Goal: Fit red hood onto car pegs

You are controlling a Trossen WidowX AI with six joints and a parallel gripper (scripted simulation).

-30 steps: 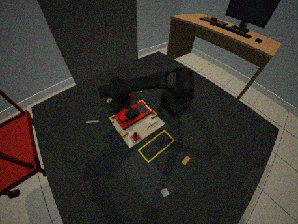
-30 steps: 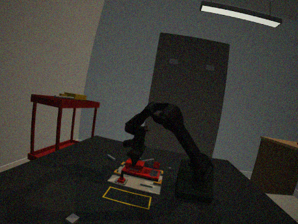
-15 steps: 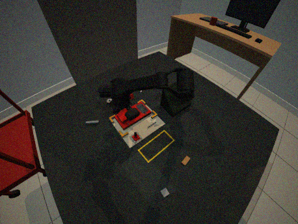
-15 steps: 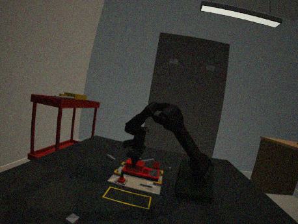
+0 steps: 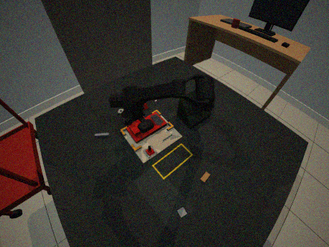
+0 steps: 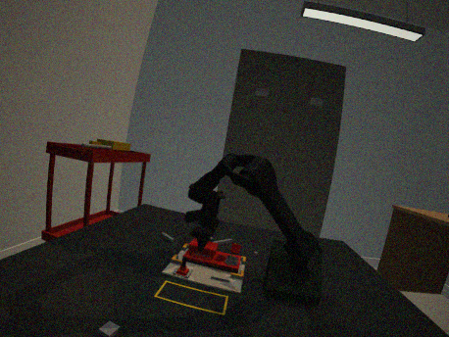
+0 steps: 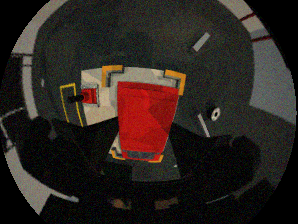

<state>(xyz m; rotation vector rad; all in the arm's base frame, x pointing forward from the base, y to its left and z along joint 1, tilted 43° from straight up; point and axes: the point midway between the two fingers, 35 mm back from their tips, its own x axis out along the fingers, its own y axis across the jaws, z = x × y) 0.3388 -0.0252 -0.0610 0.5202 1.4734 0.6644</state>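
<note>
The grey engine block is 2 cm below my gripper tip. Round my gripper tip: tan block 13 cm behind, 38 cm to the left, 4 cm below; red hood 1 cm above; grey bar 19 cm ahead, 9 cm to the right, 4 cm below.
</note>
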